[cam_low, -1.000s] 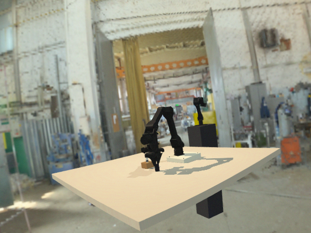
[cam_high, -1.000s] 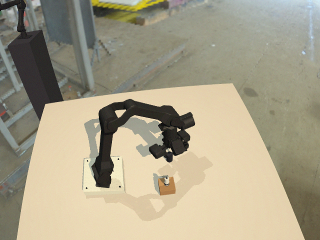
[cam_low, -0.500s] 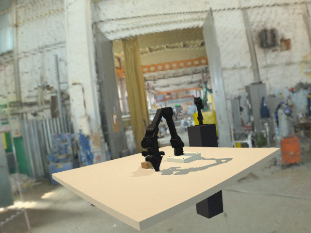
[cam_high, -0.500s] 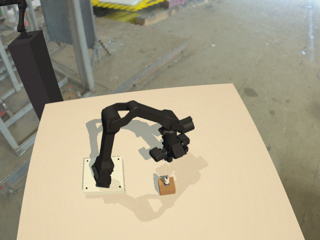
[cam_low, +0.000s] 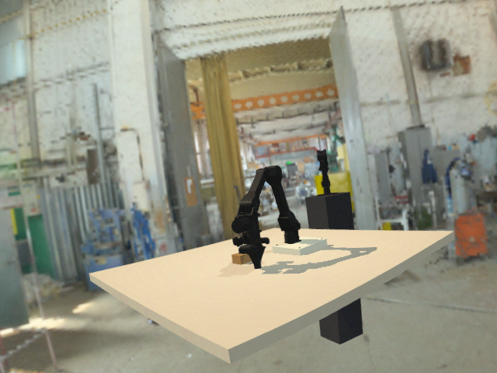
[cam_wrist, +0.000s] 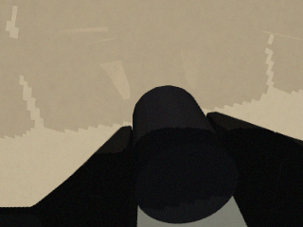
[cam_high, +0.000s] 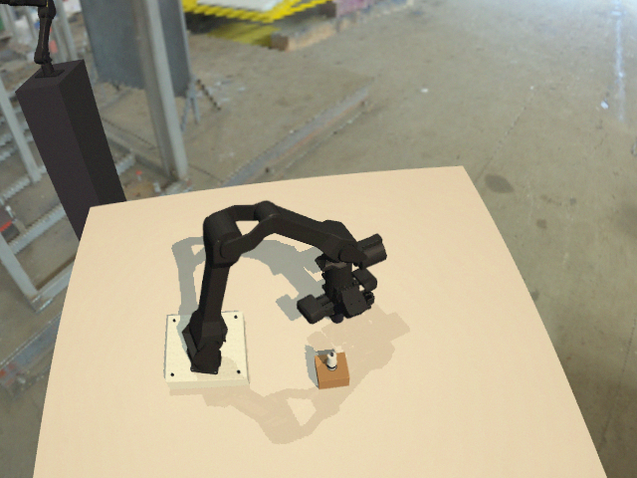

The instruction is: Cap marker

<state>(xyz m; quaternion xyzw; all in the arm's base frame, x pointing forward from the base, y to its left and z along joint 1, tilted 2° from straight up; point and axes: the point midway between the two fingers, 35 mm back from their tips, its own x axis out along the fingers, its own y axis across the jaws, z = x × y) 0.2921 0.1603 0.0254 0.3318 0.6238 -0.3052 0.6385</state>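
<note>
The brown holder block is 10 mm behind my gripper tip, 160 mm to the right of it and 10 mm above it. Also, from my gripper tip: black cap (10 mm above).
</note>
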